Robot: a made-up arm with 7 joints. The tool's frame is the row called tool.
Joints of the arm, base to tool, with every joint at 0 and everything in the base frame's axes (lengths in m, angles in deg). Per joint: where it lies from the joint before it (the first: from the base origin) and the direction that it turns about. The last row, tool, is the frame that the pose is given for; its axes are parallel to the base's.
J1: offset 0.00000 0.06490 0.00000 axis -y
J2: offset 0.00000 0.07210 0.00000 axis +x
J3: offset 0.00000 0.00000 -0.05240 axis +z
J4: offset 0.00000 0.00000 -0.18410 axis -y
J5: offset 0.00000 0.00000 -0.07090 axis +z
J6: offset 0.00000 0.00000 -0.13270 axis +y
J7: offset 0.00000 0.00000 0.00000 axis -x
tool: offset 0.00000 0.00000 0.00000
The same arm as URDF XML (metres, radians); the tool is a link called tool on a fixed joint. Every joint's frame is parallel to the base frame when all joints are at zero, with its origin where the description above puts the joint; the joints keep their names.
<robot name="arm">
  <joint name="tool_fixed" type="fixed">
    <parent link="link7"/>
    <child link="tool"/>
    <origin xyz="0 0 0" rpy="0 0 0"/>
  </joint>
  <joint name="J7" type="continuous">
    <parent link="link6"/>
    <child link="link7"/>
    <origin xyz="0 0 0" rpy="0 0 0"/>
    <axis xyz="-1 0 0"/>
  </joint>
  <joint name="J6" type="continuous">
    <parent link="link5"/>
    <child link="link6"/>
    <origin xyz="0 0 -0.1327" rpy="0 0 0"/>
    <axis xyz="0 1 0"/>
  </joint>
  <joint name="J5" type="continuous">
    <parent link="link4"/>
    <child link="link5"/>
    <origin xyz="0 0 -0.0709" rpy="0 0 0"/>
    <axis xyz="0 0 1"/>
  </joint>
  <joint name="J4" type="continuous">
    <parent link="link3"/>
    <child link="link4"/>
    <origin xyz="0 0 -0.1841" rpy="0 0 0"/>
    <axis xyz="0 -1 0"/>
  </joint>
  <joint name="J3" type="continuous">
    <parent link="link2"/>
    <child link="link3"/>
    <origin xyz="0 0 -0.0524" rpy="0 0 0"/>
    <axis xyz="0 0 1"/>
  </joint>
  <joint name="J2" type="continuous">
    <parent link="link1"/>
    <child link="link2"/>
    <origin xyz="0 0.0721 0" rpy="0 0 0"/>
    <axis xyz="1 0 0"/>
  </joint>
  <joint name="J1" type="continuous">
    <parent link="base_link"/>
    <child link="link1"/>
    <origin xyz="0 0.0649 0" rpy="0 0 0"/>
    <axis xyz="0 -1 0"/>
  </joint>
  <link name="base_link"/>
  <link name="link1"/>
  <link name="link2"/>
  <link name="link3"/>
  <link name="link4"/>
  <link name="link5"/>
  <link name="link6"/>
  <link name="link7"/>
  <link name="tool"/>
</robot>

